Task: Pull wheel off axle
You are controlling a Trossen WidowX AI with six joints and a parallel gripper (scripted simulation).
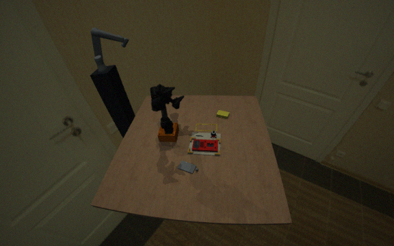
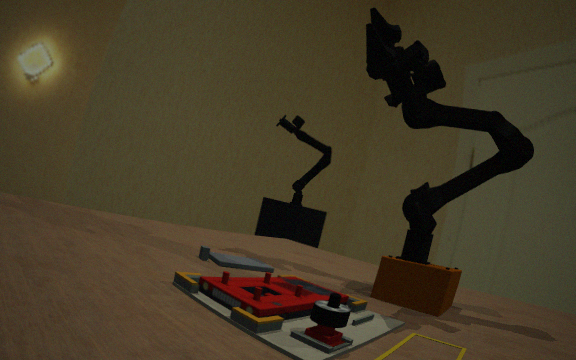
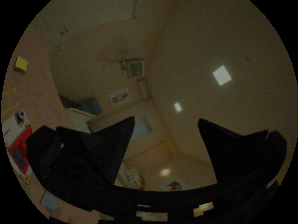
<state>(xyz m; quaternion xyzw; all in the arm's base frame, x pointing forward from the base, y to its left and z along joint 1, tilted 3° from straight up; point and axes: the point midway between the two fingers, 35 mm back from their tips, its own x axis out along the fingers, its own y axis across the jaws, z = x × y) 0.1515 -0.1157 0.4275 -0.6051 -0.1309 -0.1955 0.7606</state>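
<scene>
My gripper tip is now 49 cm above the wheel, 21 cm short of it and 13 cm to the right of it. Round my gripper tip: grey plate piece (53 cm below, 16 cm to the right).
</scene>
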